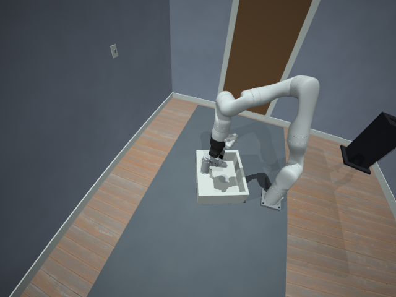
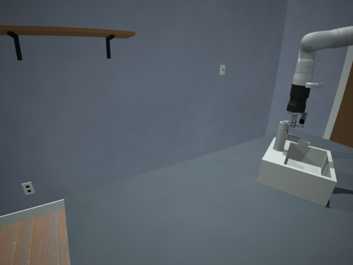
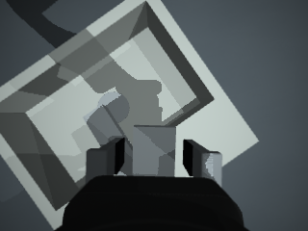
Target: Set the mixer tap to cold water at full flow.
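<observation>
My hand is 2 cm short of the flat lever and 1 cm above it. From my hand the other things lie so: white basin: 24 cm below, 7 cm to the right, 4 cm behind; grey mixer tap: 6 cm below, 5 cm ahead, 1 cm to the right.
</observation>
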